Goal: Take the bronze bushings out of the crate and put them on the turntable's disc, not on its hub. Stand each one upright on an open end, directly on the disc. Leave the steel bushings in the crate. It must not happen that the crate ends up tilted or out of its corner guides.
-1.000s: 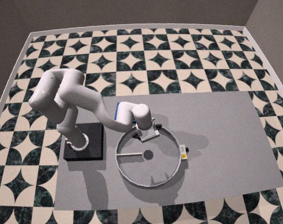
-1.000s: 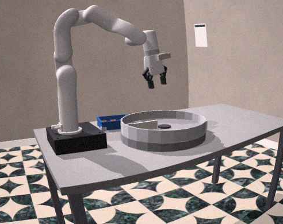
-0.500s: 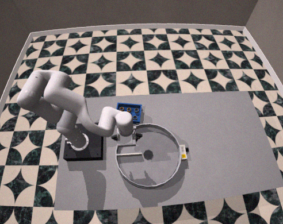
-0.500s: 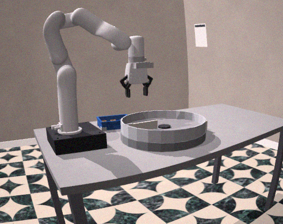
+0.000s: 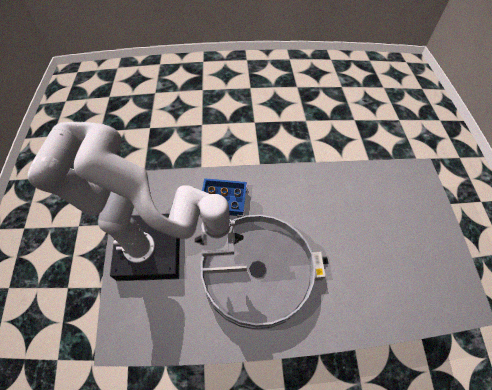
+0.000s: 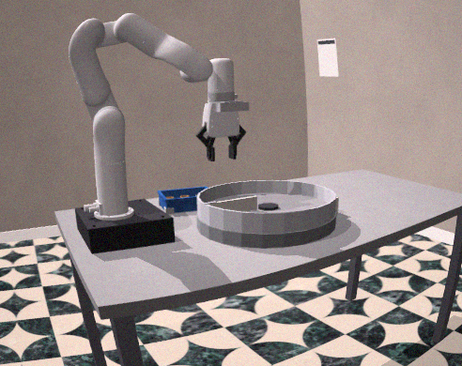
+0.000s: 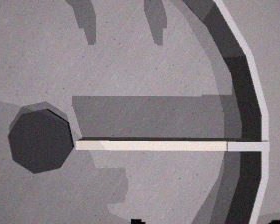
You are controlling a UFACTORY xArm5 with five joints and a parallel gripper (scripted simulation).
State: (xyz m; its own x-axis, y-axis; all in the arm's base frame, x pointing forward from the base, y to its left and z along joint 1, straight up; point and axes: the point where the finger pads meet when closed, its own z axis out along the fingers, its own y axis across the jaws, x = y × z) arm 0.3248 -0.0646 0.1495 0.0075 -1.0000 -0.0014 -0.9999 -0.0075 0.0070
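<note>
Now: hand 1 cm short of the blue crate, 30 cm to the right of it and 20 cm above it. Also, from my hand: turntable (13 cm ahead, 4 cm to the right, 17 cm below).
</note>
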